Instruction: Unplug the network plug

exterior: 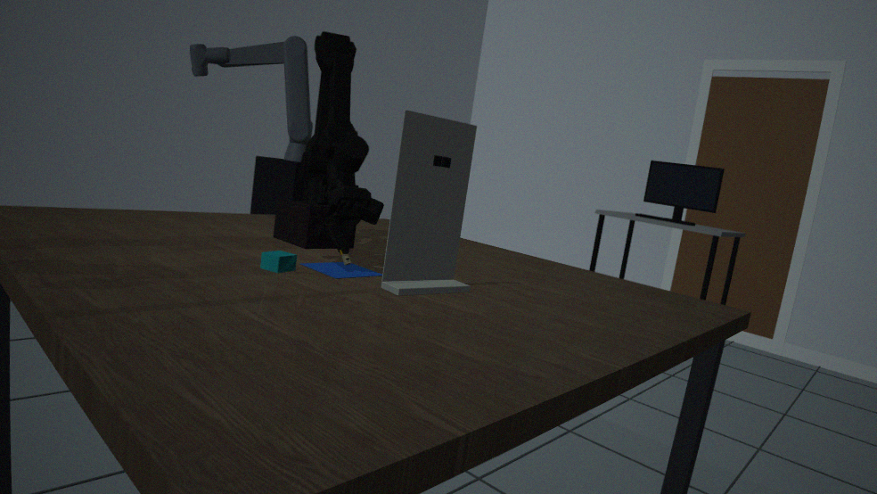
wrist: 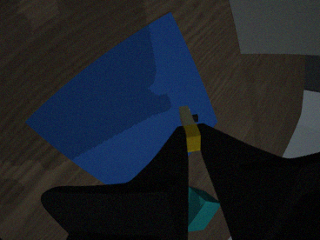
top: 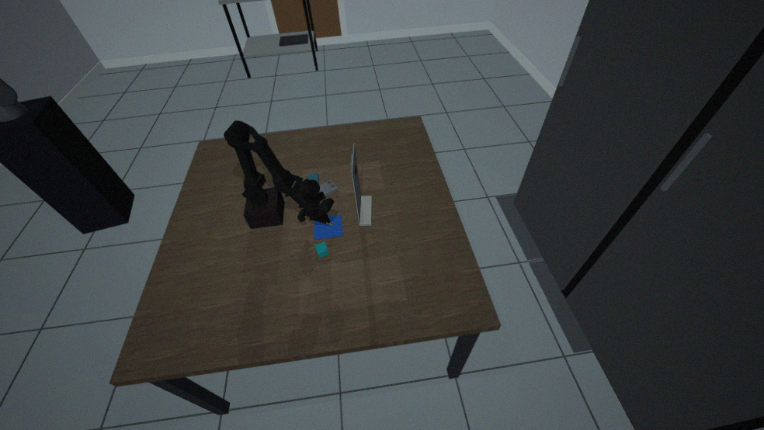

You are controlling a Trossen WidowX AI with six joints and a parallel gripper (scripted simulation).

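Now: gripper tip 10 mm past the blue marked square, 10 mm to the right of it and 30 mm above it. Also, from my gripper tip: grey upright panel: 160 mm ahead, 50 mm to the left, 110 mm above; yellow network plug: right at my gripper tip; teal cube: 60 mm behind, 110 mm to the right, 20 mm below.
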